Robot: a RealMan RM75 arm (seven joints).
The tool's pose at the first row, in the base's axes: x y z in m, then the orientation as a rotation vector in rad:
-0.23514, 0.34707, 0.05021, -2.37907, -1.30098, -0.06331
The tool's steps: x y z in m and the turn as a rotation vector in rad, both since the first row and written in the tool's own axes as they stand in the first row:
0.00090, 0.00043, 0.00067, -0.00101, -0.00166, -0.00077
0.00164, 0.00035, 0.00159, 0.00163, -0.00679, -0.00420
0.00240, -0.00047, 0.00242, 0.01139, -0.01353, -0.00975
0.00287, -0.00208, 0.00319, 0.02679, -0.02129, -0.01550
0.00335, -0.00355, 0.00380, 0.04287, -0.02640, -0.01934
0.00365, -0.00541, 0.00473, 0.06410, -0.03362, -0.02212
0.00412, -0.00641, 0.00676, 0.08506, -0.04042, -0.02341
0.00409, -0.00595, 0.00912, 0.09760, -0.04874, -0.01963
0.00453, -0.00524, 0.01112, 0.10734, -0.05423, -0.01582
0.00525, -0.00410, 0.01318, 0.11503, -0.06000, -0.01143
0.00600, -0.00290, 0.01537, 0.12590, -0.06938, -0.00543
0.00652, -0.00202, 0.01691, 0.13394, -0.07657, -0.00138
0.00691, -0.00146, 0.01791, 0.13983, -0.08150, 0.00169
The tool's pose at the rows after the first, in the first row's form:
-0.23439, 0.34784, 0.04967, -2.37997, -1.30293, -0.06225
-0.23419, 0.34882, 0.04904, -2.37724, -1.30868, -0.05544
-0.23457, 0.35013, 0.04875, -2.36767, -1.31576, -0.04265
-0.23574, 0.35156, 0.04871, -2.35348, -1.32192, -0.02505
-0.23676, 0.35287, 0.04878, -2.33903, -1.32432, -0.00966
-0.23825, 0.35434, 0.04865, -2.32148, -1.32484, 0.01175
-0.23913, 0.35596, 0.04726, -2.30488, -1.32337, 0.03276
-0.23915, 0.35664, 0.04495, -2.29902, -1.31897, 0.05158
-0.23865, 0.35743, 0.04299, -2.29468, -1.31406, 0.06525
-0.23765, 0.35826, 0.04090, -2.29249, -1.30918, 0.07811
-0.23661, 0.35913, 0.03868, -2.28950, -1.30300, 0.09762
-0.23585, 0.35973, 0.03710, -2.28705, -1.29896, 0.11220
-0.23534, 0.36016, 0.03610, -2.28518, -1.29572, 0.12250

